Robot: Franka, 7 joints.
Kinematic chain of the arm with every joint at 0, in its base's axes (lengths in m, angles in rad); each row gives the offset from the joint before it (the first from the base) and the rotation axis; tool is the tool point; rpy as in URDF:
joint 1: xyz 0 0 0.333 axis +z
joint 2: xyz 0 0 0 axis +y
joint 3: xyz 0 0 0.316 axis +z
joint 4: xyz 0.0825 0 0 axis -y
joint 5: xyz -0.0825 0 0.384 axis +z
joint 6: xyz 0 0 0 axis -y
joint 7: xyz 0.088 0 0 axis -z
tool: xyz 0 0 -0.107 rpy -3.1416 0 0
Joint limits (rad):
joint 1: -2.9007..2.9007
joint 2: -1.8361..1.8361
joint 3: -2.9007..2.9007
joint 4: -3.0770..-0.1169
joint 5: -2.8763..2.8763
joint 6: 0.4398..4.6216
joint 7: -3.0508..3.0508
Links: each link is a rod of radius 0.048 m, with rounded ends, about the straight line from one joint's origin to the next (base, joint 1, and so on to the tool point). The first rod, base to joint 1, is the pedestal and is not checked.
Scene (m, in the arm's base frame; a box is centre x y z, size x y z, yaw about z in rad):
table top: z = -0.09
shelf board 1: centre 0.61 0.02 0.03 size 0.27 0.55 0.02 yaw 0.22
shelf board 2: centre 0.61 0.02 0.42 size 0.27 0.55 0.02 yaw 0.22
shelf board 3: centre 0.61 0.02 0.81 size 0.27 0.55 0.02 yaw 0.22
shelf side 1: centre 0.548 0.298 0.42 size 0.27 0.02 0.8 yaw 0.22
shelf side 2: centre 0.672 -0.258 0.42 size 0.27 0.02 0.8 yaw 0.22
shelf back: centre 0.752 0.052 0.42 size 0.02 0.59 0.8 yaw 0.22
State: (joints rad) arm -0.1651 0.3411 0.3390 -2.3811 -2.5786 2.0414 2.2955
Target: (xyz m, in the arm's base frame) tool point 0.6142 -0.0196 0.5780
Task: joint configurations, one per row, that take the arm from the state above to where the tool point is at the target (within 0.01 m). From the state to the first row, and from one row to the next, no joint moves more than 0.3 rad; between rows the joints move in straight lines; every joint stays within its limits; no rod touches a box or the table.
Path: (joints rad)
1: -0.1666 0.1565 0.3362 -2.6259 -2.5604 2.0687 2.2955
2: -0.1681 -0.0281 0.3333 -2.8708 -2.5421 2.0960 2.2955
3: -0.2116 -0.2902 0.2748 -2.8205 -2.5254 2.0334 2.2955
4: -0.2550 -0.5523 0.2163 -2.7702 -2.5087 1.9707 2.2955
5: -0.2984 -0.8144 0.1578 -2.7199 -2.4920 1.9081 2.2955
6: -0.2789 -0.5309 0.1944 -2.4583 -2.5289 1.9223 2.2955
7: -0.2594 -0.2475 0.2311 -2.1968 -2.5659 1.9365 2.2955
8: -0.2399 0.0360 0.2677 -1.9352 -2.6028 1.9507 2.2955

